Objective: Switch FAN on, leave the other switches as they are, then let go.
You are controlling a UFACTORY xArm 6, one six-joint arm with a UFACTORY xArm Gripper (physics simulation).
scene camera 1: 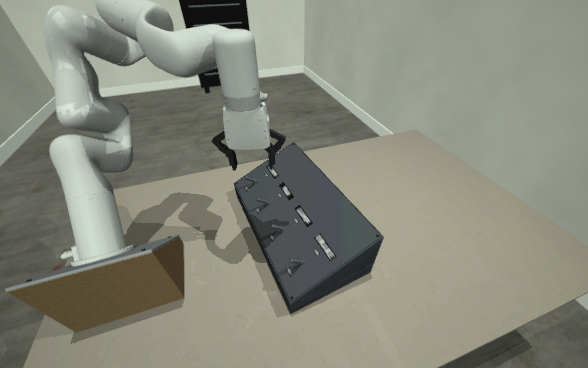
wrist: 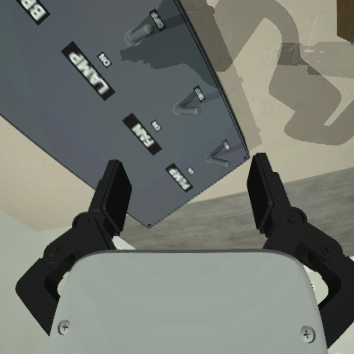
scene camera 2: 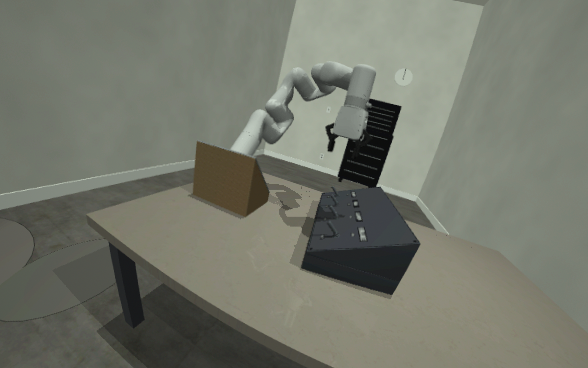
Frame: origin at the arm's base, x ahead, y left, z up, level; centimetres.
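Where they show: gripper, fingertip midpoint: (scene camera 1: pixel 253 166) (wrist: pixel 186 170) (scene camera 2: pixel 341 155); arm's base, origin of the base link: (scene camera 1: pixel 104 257) (scene camera 2: pixel 232 167).
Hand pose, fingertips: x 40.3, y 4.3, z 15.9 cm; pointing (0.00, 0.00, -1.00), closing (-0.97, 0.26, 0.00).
Observation:
Things, the pixels of their top centre, and the offset from my fingertips. "spot": a spot on its surface instead. Level surfaces: height alone.
- FAN label, middle of its top: (wrist: pixel 142 136) (scene camera 1: pixel 286 190) dx +9.9, dy +6.6, dz -16.5 cm
- FAN lever, middle of its top: (wrist: pixel 187 116) (scene camera 1: pixel 262 196) dx +1.7, dy +5.3, dz -15.9 cm
- PUMP lever, surface spot: (wrist: pixel 218 160) spot: dx -0.3, dy +16.6, dz -17.4 cm
- LAMP lever, middle of its top: (wrist: pixel 136 36) (scene camera 1: pixel 277 223) dx +3.7, dy -6.6, dz -15.9 cm
- fourth lever, surface spot: (scene camera 1: pixel 296 266) (scene camera 2: pixel 329 236) spot: dx +5.7, dy -18.3, dz -20.5 cm
- table, its level: dz -28.8 cm
A dark sloped switch box (scene camera 1: pixel 345 210) (scene camera 2: pixel 390 220) (wrist: pixel 55 105) stands on the table. The FAN label (scene camera 1: pixel 286 191) (wrist: pixel 142 134) is second from its far end; the FAN lever (scene camera 1: pixel 262 204) (wrist: pixel 188 110) leans toward its OFF mark (wrist: pixel 199 93). The PUMP lever (scene camera 1: pixel 250 183) (wrist: pixel 218 160) and LAMP lever (scene camera 1: pixel 277 231) (wrist: pixel 140 34) lean the same way. A fourth lever (scene camera 1: pixel 296 266) (scene camera 2: pixel 329 230) is at the near end. My gripper (scene camera 1: pixel 252 166) (scene camera 2: pixel 343 152) (wrist: pixel 186 170) is open and empty, above the box's far end, apart from the levers.
A brown wedge-shaped block (scene camera 1: pixel 125 290) (scene camera 2: pixel 225 180) stands at the arm's base, left of the box. The table (scene camera 1: pixel 450 210) (scene camera 2: pixel 240 265) bears both. A black drawer cabinet (scene camera 1: pixel 215 12) (scene camera 2: pixel 367 155) stands on the floor behind. The arm's shadow falls across part of the box.

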